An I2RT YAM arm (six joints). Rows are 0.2 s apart.
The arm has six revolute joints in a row. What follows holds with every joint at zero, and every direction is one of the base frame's.
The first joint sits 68 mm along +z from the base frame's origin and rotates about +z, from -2.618 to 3.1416 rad.
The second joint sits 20 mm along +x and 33.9 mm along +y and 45.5 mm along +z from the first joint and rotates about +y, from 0 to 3.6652 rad.
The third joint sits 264 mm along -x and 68.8 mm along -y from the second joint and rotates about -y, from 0 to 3.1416 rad.
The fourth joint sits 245 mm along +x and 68.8 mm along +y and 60 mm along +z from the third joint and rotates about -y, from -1.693 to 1.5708 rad.
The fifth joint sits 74 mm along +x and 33.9 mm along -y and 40.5 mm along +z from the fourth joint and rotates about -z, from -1.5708 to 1.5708 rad.
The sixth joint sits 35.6 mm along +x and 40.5 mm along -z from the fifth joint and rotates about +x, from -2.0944 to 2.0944 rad.
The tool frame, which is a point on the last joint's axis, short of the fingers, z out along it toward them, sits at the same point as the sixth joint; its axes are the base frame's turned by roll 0, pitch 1.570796 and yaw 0 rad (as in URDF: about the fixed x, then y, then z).
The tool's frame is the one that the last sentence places.
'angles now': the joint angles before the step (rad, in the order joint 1, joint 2, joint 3, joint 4, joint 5, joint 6). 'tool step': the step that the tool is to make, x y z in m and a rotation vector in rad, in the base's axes. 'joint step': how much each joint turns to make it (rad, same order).
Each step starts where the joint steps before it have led.
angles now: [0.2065 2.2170 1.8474 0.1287 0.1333 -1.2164]
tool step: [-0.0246 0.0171 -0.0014 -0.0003 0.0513 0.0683]
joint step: [0.0402 -0.0818 -0.1151 -0.0171 -0.0300 0.0035]
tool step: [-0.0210 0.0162 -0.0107 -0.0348 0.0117 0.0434]
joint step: [0.0423 -0.0543 -0.1200 0.0483 0.0080 -0.0296]
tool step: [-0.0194 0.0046 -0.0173 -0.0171 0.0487 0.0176]
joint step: [0.0209 -0.0456 -0.1179 0.0209 0.0038 -0.0008]
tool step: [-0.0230 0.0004 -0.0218 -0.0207 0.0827 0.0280]
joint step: [0.0150 -0.0485 -0.1271 -0.0065 -0.0144 0.0005]
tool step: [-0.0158 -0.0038 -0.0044 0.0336 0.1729 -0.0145]
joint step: [0.0008 -0.0411 -0.0130 -0.1885 -0.0304 0.0833]
